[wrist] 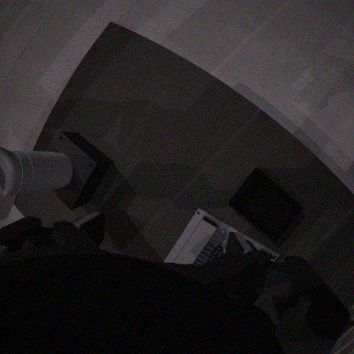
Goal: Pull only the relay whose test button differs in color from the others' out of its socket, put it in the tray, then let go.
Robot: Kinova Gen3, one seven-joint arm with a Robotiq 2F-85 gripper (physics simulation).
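Frame: origin at the arm's base, x ahead, y left, z up, level; metres.
Seen in the pictures: gripper, fingertip midpoint: (163,237); arm's base, origin of the base link: (59,169).
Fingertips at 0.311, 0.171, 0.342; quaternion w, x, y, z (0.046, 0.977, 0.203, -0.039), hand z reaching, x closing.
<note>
Offsets run from my fingertips to a thing's top centre, as dx, dy, dz. "spot": to the spot under its first point. Level surfaces: height alone.
My gripper (163,237) is open and empty, its two fingers wide apart at the bottom of the wrist view. A pale panel {spot: +0.065, -0.186, -0.429} (183,243) lies on the table at the lower middle, partly hidden by the right finger and the gripper body. A row of small dark parts {spot: +0.138, -0.171, -0.429} (209,252) shows on it; which are relays, and their test button colors, I cannot tell in this dim view. A black rectangular tray {spot: +0.196, +0.016, -0.429} (266,206) lies beyond the panel, to the right of the fingertips. The fingers appear well above the table.
The dark table {dz -0.432} (165,90) has a corner at the upper left and an edge running down to the right, with pale floor (280,45) beyond. The arm's light cylindrical base (47,171) and its dark block-shaped mount (92,182) stand at the left.
</note>
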